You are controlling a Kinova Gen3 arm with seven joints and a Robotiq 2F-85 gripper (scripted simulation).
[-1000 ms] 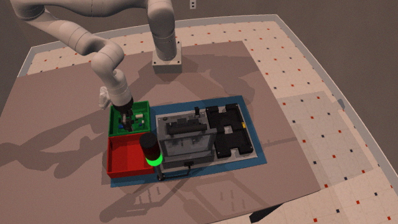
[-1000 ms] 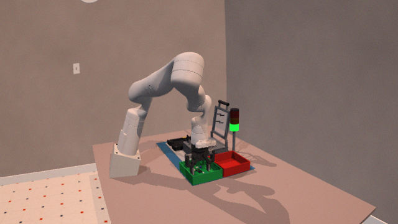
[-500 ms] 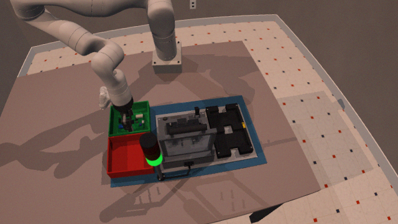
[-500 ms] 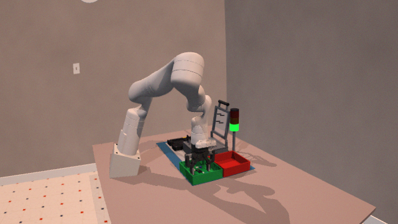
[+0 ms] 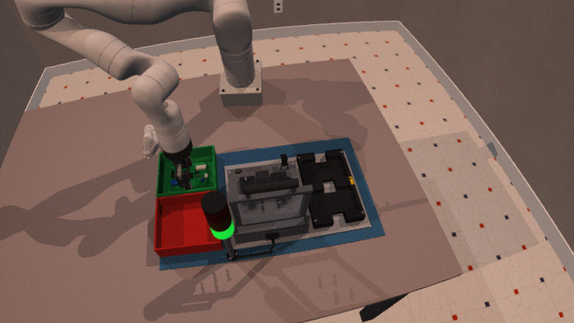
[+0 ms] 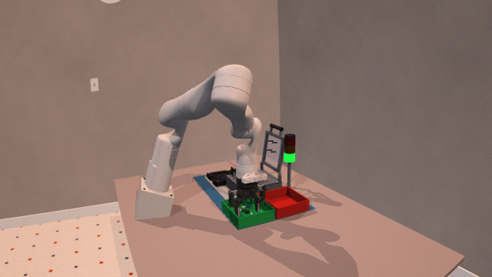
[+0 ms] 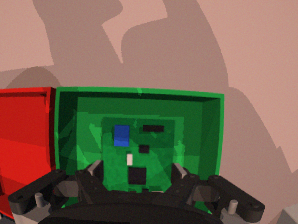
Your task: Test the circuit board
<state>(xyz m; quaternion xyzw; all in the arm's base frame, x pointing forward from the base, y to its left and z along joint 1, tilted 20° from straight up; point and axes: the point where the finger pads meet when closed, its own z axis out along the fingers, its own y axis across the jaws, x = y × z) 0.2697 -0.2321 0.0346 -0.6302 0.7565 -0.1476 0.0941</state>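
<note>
Right now my hand is 1 cm above the green bin. From my hand the other things lie so: red bin (15 cm ahead, 3 cm to the right, 1 cm below); green circuit board (1 cm below); tester lid (25 cm ahead, 15 cm to the left, 16 cm above).
</note>
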